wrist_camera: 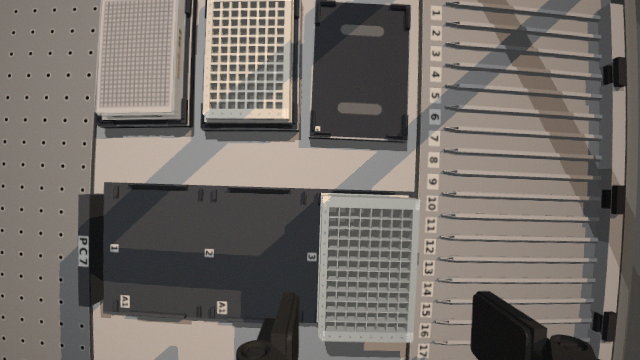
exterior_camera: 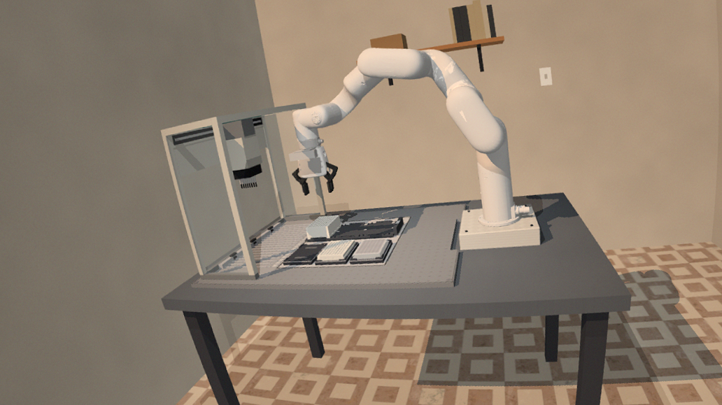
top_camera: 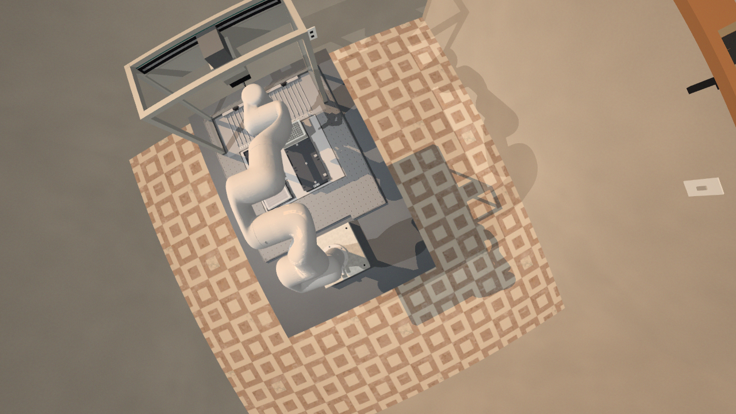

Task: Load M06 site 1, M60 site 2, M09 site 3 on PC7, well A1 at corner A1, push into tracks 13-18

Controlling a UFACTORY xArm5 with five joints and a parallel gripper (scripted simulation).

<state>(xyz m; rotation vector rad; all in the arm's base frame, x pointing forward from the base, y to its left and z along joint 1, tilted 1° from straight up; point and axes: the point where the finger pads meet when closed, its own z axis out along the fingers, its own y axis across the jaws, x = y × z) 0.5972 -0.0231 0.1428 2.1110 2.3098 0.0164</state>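
The plate nest S1 is 230 mm behind my hand, 170 mm to the left of it and 160 mm below it. Also, from my hand: plate carrier PC7 (150 mm below, 100 mm behind, 20 mm to the right); deep-well block M09 (140 mm below, 10 mm to the right, 10 mm ahead); plate nest S3 (180 mm to the left, 160 mm below, 10 mm behind).
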